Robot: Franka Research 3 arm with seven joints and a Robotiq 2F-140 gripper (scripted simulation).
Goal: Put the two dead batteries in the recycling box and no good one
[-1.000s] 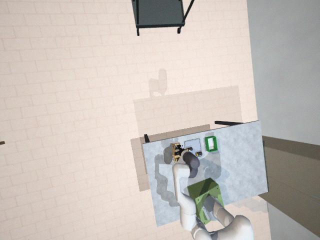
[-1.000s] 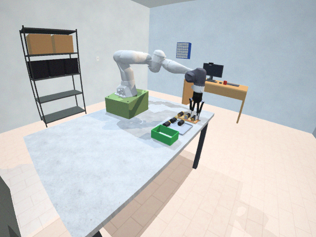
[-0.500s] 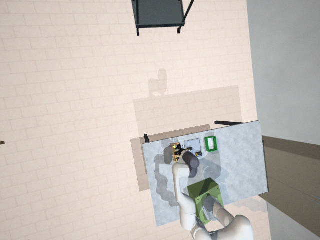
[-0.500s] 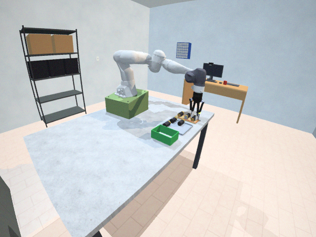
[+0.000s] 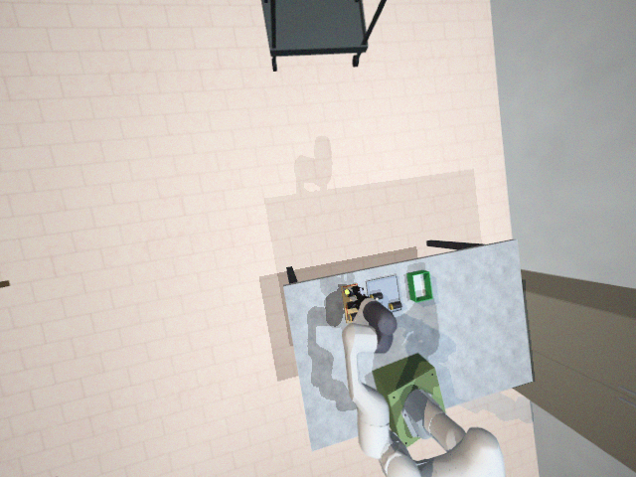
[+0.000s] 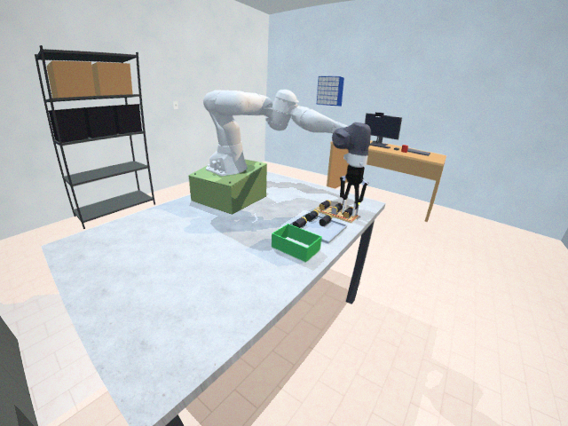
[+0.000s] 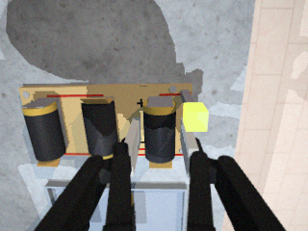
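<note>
Now: the post 30 mm ahead of my hand, 30 mm to the left of it and 10 mm below it. Also, from my hand: grey tray 90 mm behind, 180 mm to the right, 50 mm below; then green recycling box 90 mm behind, 380 mm to the right, 40 mm below.
</note>
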